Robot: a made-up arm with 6 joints.
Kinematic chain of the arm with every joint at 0, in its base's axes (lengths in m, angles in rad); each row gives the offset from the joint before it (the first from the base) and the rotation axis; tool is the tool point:
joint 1: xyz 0 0 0.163 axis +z
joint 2: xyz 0 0 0 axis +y
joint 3: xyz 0 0 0.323 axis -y
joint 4: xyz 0 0 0 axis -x
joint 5: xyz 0.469 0 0 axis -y
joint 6: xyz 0 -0.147 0 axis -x
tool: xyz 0 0 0
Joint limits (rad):
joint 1: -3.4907..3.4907
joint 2: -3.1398..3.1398
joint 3: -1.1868..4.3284
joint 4: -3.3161..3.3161
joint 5: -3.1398..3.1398
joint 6: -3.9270..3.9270
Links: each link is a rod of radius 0.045 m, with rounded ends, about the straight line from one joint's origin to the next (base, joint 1, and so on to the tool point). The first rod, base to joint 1, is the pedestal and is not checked.
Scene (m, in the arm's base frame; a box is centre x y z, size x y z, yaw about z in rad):
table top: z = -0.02
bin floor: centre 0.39 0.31 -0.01 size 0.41 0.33 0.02 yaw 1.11
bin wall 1: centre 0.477 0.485 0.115 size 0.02 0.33 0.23 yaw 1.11
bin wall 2: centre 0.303 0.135 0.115 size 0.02 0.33 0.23 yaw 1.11
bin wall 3: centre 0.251 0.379 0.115 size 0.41 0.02 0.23 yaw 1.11
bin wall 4: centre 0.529 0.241 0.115 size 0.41 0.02 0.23 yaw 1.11
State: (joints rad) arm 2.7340 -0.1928 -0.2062 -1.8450 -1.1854 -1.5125
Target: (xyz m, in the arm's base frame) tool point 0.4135 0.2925 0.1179
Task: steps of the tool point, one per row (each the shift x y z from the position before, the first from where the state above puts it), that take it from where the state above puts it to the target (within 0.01 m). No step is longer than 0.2 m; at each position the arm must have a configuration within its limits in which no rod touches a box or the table.
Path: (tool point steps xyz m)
1: 0.0486 0.1238 0.0002
2: 0.0874 0.1051 0.0007
3: 0.1191 0.0744 0.0010
4: 0.1399 0.0344 0.0014
5: 0.1475 -0.0111 0.0019
6: 0.1402 -0.0577 0.0023
7: 0.1186 -0.1005 0.0027
8: 0.0095 0.0080 -0.1136
9: -0.0095 -0.0080 -0.1109

